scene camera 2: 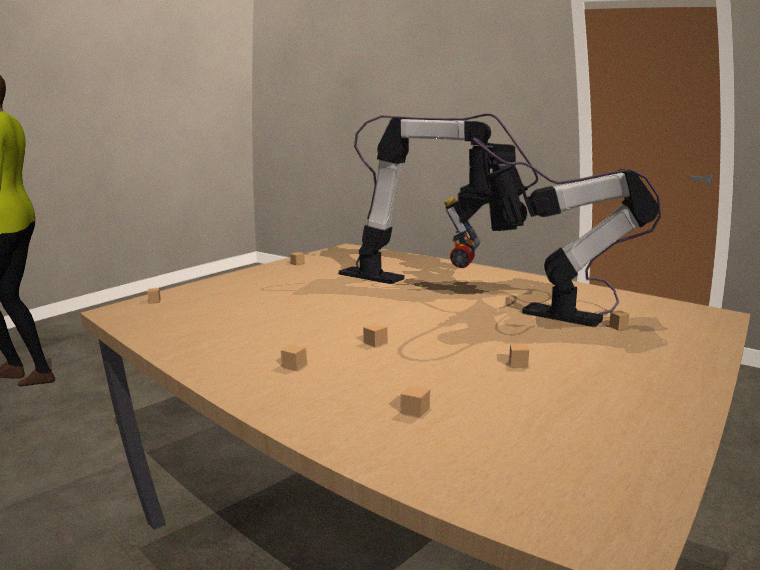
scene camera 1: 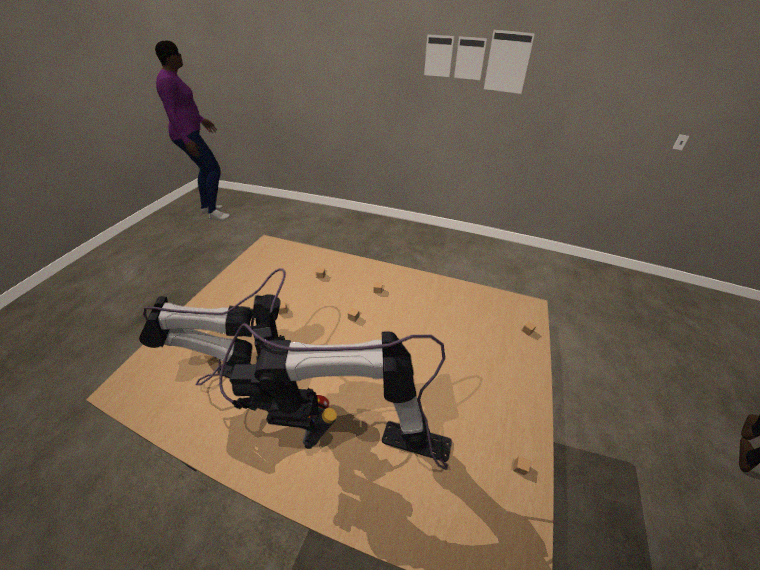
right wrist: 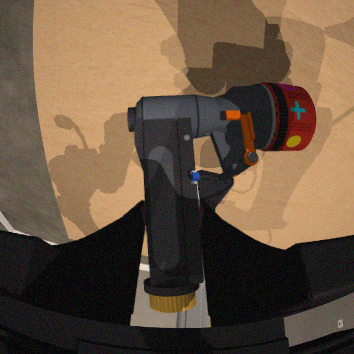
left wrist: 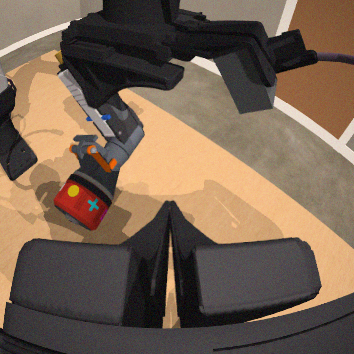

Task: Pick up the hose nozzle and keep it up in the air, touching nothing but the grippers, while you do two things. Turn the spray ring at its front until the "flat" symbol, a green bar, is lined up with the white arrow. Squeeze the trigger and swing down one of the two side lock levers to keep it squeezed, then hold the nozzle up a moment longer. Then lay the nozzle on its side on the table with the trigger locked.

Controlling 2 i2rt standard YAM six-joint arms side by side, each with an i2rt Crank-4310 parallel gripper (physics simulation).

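Places are measured from the left arm's base along level axes (x back, y up, z left), in millimetres.
Pixels of known places: left gripper, between the fingertips: [scene camera 2: 499, 223] [left wrist: 169, 203]; right gripper, between the fingertips: [scene camera 2: 464, 221] [scene camera 1: 315, 424] [right wrist: 172, 204] [left wrist: 103, 96]; left arm's base, origin of its link: [scene camera 2: 562, 316]; right arm's base, origin of its link: [scene camera 2: 370, 276] [scene camera 1: 416, 441] [left wrist: 8, 145].
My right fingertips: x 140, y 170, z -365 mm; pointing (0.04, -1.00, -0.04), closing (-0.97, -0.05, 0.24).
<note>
Ahead of a thing's pixels: the offset from my right fingertips to its top centre. "spot": to the spot under its first point. Level surfaces: height alone.
The grey hose nozzle @(spot: dx +17, dy -5, dz -9 mm) [scene camera 1: 316, 432] [left wrist: 131, 127] [right wrist: 167, 150] is held in the air. Its red spray ring @(dx -81, dy -46, dz +41 mm) [scene camera 1: 322, 401] [scene camera 2: 461, 255] [left wrist: 82, 202] [right wrist: 298, 122] tilts downward in scene camera 2. A teal cross, a yellow dot and part of a magenta mark show on the ring; the green bar and the white arrow do not show. An orange lock lever @(dx -37, dy -22, dz +38 mm) [left wrist: 101, 160] [right wrist: 248, 131] lies along the side near the trigger [right wrist: 223, 152]. My right gripper [right wrist: 172, 204] is shut on the handle, above the yellow cap. My left gripper [left wrist: 169, 203] is shut and empty, apart from the ring, which lies left of its fingertips in the left wrist view.
Several small wooden cubes stand on the table @(dy -170 mm) [scene camera 1: 429, 294] [scene camera 2: 343, 429], among them one cube @(dx -709, dy -136, dz +340 mm) [scene camera 2: 414, 401] near the front and another cube @(dx -109, dy -136, dz -558 mm) [scene camera 1: 522, 465] beyond the right arm's base [scene camera 1: 416, 441] [scene camera 2: 370, 274]. The left arm's base [scene camera 2: 561, 313] has a cube @(dx -144, dy -136, dz +517 mm) [scene camera 2: 619, 319] beside it. The two arms' wrists hang close together.
</note>
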